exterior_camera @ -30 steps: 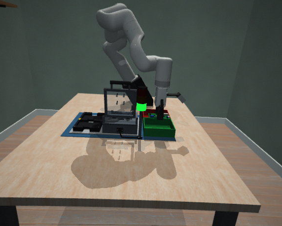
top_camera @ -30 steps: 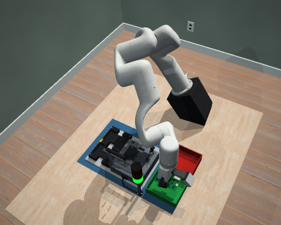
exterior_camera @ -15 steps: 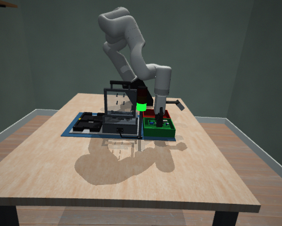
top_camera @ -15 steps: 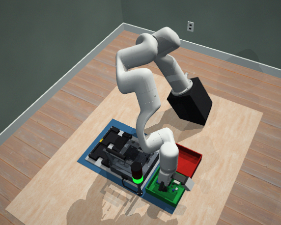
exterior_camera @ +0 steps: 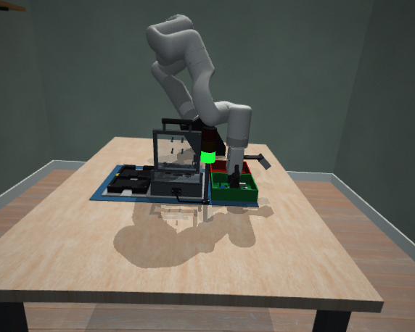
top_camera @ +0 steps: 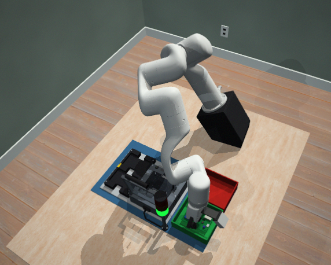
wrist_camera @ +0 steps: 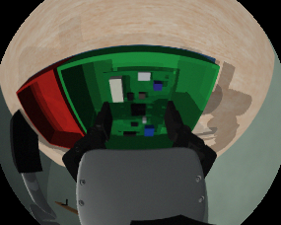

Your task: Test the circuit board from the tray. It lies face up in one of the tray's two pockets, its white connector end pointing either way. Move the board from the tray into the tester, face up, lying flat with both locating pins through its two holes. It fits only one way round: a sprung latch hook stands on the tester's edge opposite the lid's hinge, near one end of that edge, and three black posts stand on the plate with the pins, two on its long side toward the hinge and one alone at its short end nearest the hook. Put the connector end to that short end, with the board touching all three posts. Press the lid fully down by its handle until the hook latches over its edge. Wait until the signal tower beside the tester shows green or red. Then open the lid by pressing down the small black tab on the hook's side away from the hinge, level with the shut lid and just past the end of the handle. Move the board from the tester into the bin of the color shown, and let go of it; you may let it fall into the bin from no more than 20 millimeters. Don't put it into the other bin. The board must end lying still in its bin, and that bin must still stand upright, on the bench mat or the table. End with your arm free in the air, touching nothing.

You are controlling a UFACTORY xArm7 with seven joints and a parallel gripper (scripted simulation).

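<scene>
Right now my hand is 20 mm above the green bin. Also, from my hand: green circuit board 10 mm below; tester plate 190 mm to the right, 70 mm behind, 40 mm above; red bin 150 mm behind, 20 mm to the left, 20 mm below.
</scene>
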